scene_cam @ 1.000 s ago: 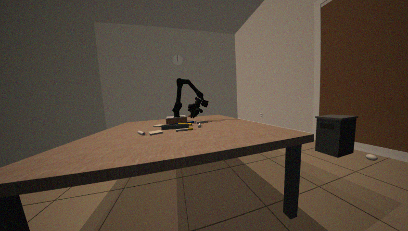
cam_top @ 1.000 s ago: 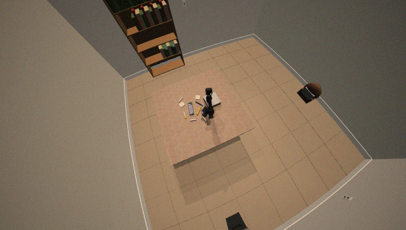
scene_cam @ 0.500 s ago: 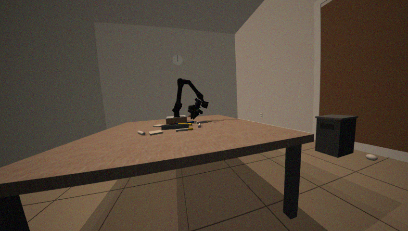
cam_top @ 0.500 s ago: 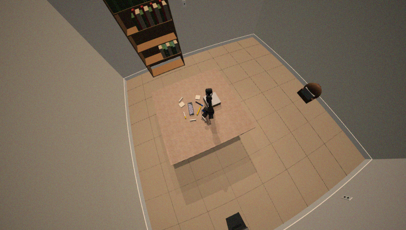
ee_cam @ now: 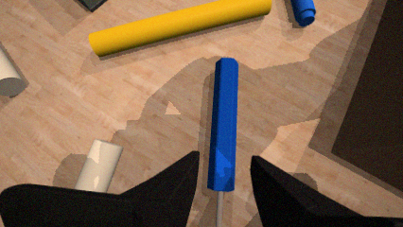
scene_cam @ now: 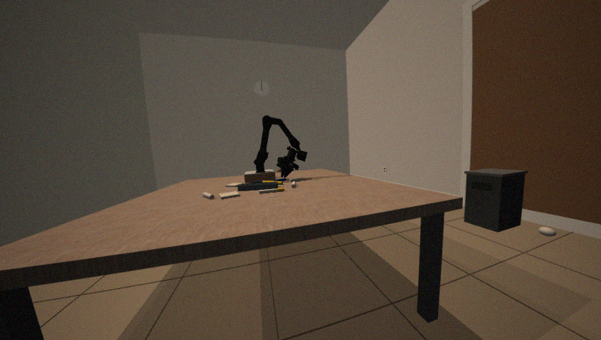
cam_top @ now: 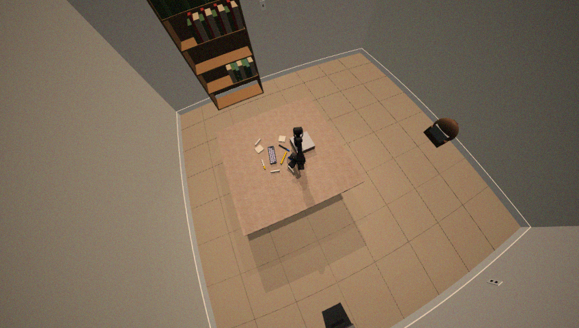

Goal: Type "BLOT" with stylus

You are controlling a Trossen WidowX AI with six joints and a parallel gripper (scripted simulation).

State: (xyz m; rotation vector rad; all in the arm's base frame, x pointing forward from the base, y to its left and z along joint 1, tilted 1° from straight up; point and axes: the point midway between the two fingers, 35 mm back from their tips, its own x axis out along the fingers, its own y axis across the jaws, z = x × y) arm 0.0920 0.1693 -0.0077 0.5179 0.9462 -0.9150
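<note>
The blue stylus lies 20 mm below my gripper tip. Also, from my gripper tip: yellow pen (90 mm ahead, 70 mm to the right, 10 mm below); then cream pad (330 mm ahead, 270 mm to the right, 20 mm below).
</note>
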